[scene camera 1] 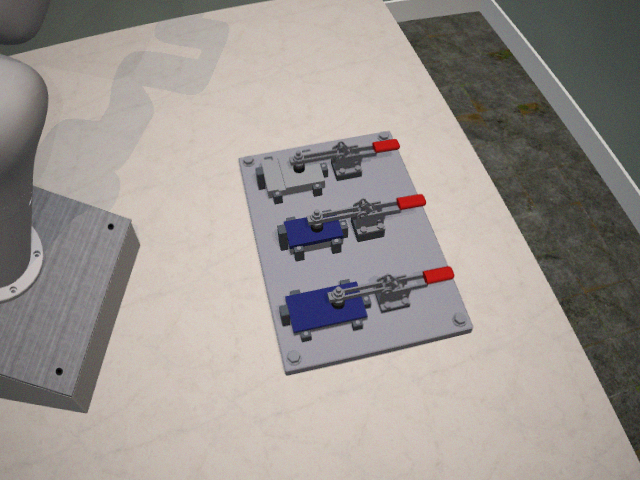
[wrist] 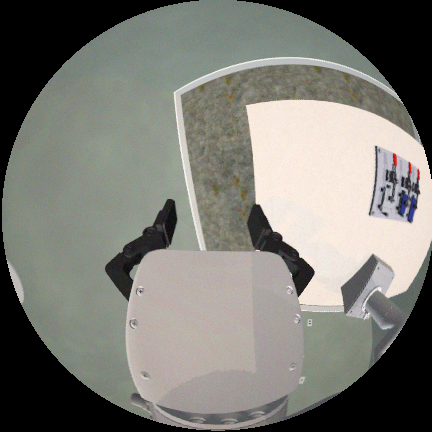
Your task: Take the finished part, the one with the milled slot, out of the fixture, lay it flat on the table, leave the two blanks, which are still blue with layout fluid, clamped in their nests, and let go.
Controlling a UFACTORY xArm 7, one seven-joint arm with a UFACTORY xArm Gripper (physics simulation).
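Places are measured from the arm's base along level axes (x ahead, y up, z right), in metres.
Pixels of known places: gripper, between the fingertips: (wrist: 213,210); arm's base, origin of its link: (wrist: 370,298).
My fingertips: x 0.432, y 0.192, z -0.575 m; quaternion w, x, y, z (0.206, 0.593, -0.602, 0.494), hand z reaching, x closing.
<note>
Ahead of a thing's pixels: the offset from my fingertips to its top centre. "*": to the spot under its first point. Level surfaces: height alone.
The finished part {dx -0.039, dy -0.273, dz +0.477 m} (scene camera 1: 305,179), bare grey with a slot line across its left side, sits in the top nest of the fixture plate (scene camera 1: 330,343) (wrist: 374,200). A small blue blank {dx -0.038, dy -0.268, dz +0.587 m} (scene camera 1: 305,235) (wrist: 403,205) sits in the middle nest and a larger blue blank {dx -0.052, dy -0.278, dz +0.696 m} (scene camera 1: 315,311) (wrist: 412,210) in the bottom nest. A toggle clamp with a red handle {* dx +0.096, dy -0.252, dz +0.487 m} (scene camera 1: 386,145) reaches over the finished part, its tip on the part's top. The clamps with red handles {* dx +0.093, dy -0.248, dz +0.594 m} (scene camera 1: 411,200) {* dx +0.088, dy -0.258, dz +0.704 m} (scene camera 1: 438,274) reach over the blanks likewise. My gripper (wrist: 213,210) is open and empty, far from the fixture.
The robot's base block (scene camera 1: 77,289) (wrist: 367,285) stands left of the fixture in the scene view. The pale table top {dy -0.309 m} (scene camera 1: 196,320) (wrist: 310,150) surrounds the plate, with a dark stone strip (scene camera 1: 516,155) (wrist: 215,150) beyond its edge. The arm's shadow falls on the table.
</note>
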